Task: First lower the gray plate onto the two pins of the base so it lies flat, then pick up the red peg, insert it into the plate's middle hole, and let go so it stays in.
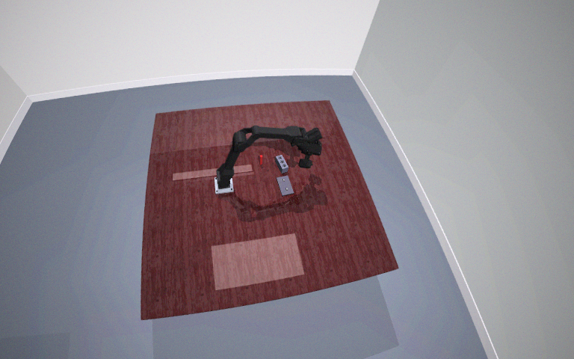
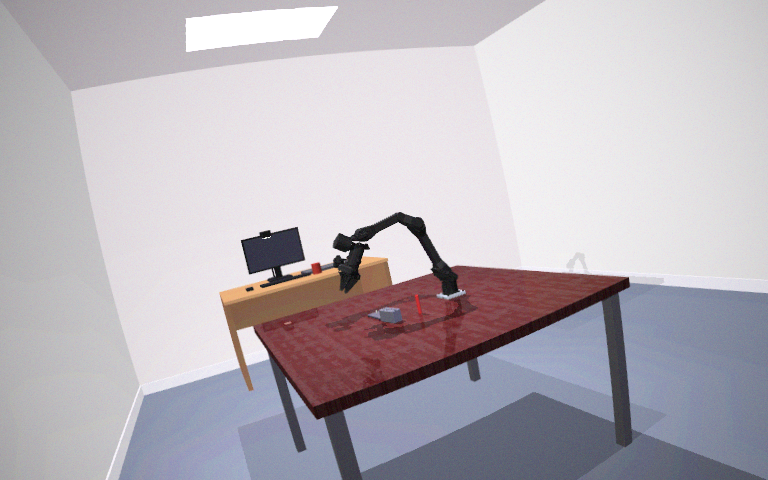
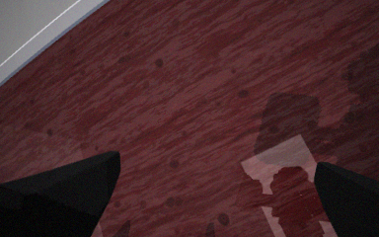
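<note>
The gray plate is 150 mm behind my gripper tip, 130 mm below it and 80 mm to the left of it. The rest, counted from my gripper tip: gray base: 160 mm behind, 150 mm below, 60 mm to the right; then red peg: 270 mm behind, 120 mm to the left, 120 mm below.
</note>
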